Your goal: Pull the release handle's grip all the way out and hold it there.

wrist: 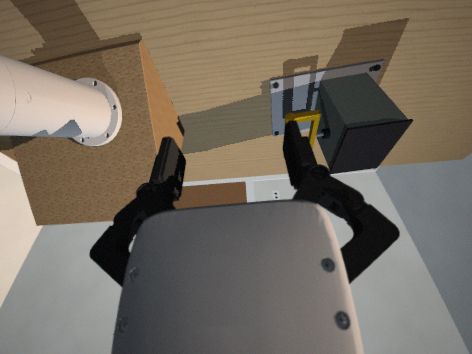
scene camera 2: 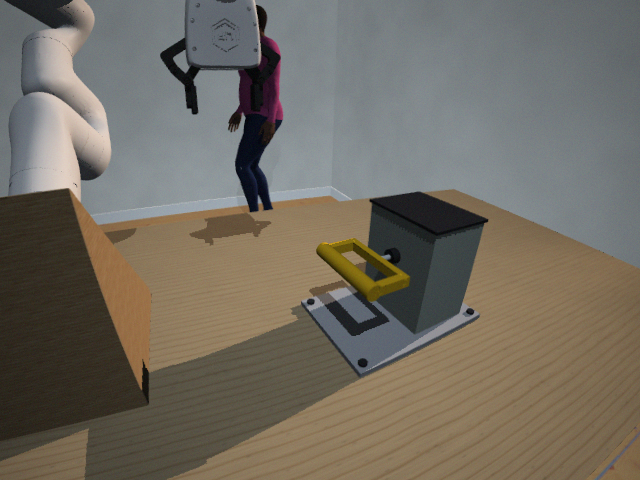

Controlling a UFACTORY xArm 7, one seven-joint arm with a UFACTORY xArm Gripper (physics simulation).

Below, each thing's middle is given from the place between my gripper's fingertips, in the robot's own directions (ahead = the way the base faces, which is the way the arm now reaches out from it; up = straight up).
Labels:
Right now my hand is 29 cm above the grey base plate (scene camera 2: 368,337), 20 cm short of it and 19 cm to the left of it.

